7 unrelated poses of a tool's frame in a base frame.
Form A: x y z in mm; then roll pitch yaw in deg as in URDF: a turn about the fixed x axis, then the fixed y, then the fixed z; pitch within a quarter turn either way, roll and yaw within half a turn.
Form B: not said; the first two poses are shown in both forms.
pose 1, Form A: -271.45 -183.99 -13.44 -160.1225 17.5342 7.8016
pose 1, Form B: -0.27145 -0.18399 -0.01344 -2.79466 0.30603 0.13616
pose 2, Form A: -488.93 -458.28 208.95 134.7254 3.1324 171.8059
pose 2, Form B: -0.48893 -0.45828 0.20895 2.35140 0.05467 2.99858
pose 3, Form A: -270.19 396.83 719.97 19.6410 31.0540 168.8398
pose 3, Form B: -0.27019 0.39683 0.71997 0.34280 0.54199 2.94681
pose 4, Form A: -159.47 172.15 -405.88 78.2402 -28.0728 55.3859
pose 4, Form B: -0.15947 0.17215 -0.40588 1.36555 -0.48996 0.96667
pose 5, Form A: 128.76 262.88 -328.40 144.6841 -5.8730 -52.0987
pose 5, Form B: 0.12876 0.26288 -0.32840 2.52521 -0.10250 -0.90929
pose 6, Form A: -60.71 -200.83 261.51 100.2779 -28.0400 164.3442
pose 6, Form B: -0.06071 -0.20083 0.26151 1.75018 -0.48939 2.86835
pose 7, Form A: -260.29 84.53 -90.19 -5.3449 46.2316 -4.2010
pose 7, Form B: -0.26029 0.08453 -0.09019 -0.09329 0.80689 -0.07332
